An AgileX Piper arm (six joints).
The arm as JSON. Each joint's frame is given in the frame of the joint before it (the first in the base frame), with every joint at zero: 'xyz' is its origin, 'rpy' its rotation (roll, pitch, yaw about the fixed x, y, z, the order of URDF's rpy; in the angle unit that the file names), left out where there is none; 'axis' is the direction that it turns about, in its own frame. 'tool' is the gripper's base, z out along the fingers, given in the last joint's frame.
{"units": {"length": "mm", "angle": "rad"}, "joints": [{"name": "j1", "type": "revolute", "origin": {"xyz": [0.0, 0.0, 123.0]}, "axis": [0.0, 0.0, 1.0]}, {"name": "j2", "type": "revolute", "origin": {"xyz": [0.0, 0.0, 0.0], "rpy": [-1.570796, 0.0, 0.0]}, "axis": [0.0, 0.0, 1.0]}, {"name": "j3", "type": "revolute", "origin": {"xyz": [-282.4, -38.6, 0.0]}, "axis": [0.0, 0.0, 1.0]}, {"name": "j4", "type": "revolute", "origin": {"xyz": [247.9, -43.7, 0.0], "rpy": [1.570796, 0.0, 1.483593]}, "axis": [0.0, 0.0, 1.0]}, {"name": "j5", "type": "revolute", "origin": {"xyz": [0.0, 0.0, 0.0], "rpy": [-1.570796, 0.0, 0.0]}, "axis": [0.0, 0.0, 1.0]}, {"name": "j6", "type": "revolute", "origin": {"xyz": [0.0, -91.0, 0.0], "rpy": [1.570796, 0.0, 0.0]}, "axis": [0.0, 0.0, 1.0]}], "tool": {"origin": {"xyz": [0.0, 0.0, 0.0]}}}
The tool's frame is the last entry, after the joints.
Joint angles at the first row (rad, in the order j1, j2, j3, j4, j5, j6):
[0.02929, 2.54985, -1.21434, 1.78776, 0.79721, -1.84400]
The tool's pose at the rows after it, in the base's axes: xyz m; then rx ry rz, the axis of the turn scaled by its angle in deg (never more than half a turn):
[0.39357 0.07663 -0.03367 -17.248 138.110 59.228]
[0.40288 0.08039 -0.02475 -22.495 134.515 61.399]
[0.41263 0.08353 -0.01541 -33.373 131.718 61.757]
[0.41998 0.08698 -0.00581 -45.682 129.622 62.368]
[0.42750 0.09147 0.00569 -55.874 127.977 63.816]
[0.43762 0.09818 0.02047 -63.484 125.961 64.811]
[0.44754 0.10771 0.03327 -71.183 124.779 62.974]
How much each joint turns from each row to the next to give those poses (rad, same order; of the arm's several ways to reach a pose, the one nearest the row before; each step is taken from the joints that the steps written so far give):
[-0.00001, 0.00000, -0.02263, -0.00372, 0.02358, -0.00887]
[0.00000, 0.00000, -0.04711, -0.04802, 0.04842, -0.00105]
[0.00000, 0.00001, -0.07007, -0.12810, 0.03399, 0.00711]
[0.00312, -0.00001, -0.07711, -0.16678, 0.04548, 0.03507]
[0.00798, 0.00095, -0.08430, -0.15172, 0.06364, 0.06315]
[0.01403, 0.00108, -0.09237, -0.10570, 0.06551, 0.06210]
[0.02457, 0.00345, -0.09283, -0.10191, 0.03521, 0.05609]

